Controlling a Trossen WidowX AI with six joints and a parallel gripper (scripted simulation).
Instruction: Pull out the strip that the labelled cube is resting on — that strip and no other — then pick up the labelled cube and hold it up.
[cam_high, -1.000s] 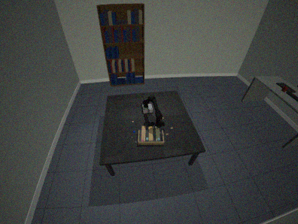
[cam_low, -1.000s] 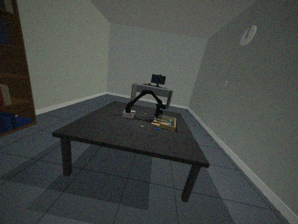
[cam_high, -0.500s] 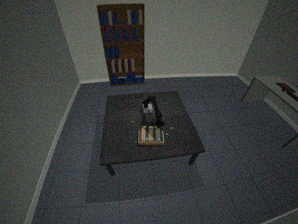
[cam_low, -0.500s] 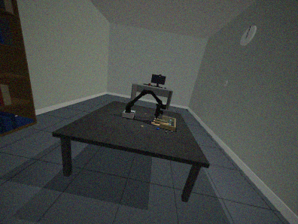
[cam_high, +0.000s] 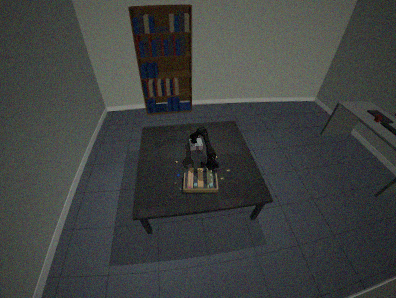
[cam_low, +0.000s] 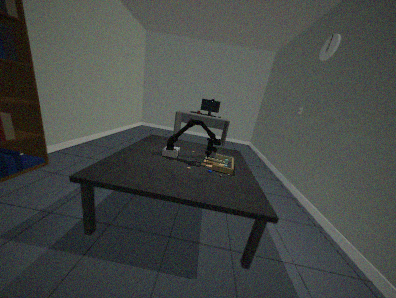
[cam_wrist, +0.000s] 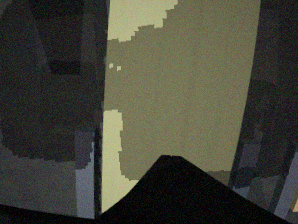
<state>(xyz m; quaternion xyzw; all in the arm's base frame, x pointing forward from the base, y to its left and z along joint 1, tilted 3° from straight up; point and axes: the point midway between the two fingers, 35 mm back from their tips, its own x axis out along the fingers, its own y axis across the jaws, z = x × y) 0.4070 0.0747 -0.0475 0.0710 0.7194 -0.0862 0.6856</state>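
My gripper tip is 90 mm short of the pale yellow strip and 20 mm to the left of it.
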